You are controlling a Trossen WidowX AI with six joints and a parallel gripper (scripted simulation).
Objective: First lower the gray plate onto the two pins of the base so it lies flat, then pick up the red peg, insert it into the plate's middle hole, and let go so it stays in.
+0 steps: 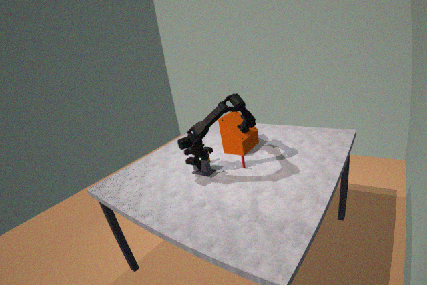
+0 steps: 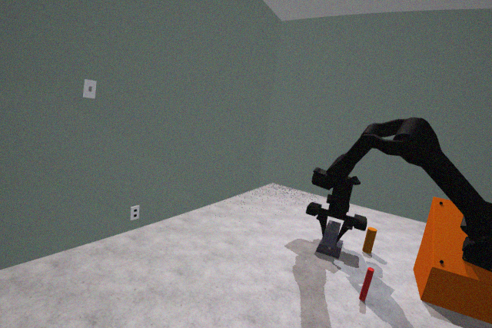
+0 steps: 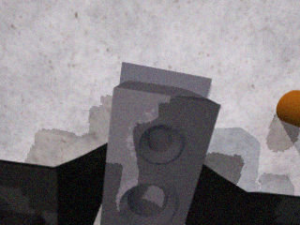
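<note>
Right now the gray base is 2 cm below my gripper tip and 1 cm behind it. From my gripper tip the other things lie so: red peg: 19 cm to the left, 15 cm behind, 2 cm above; short orange peg: 11 cm behind, 7 cm to the right, 2 cm above; gray plate: 4 cm above.
</note>
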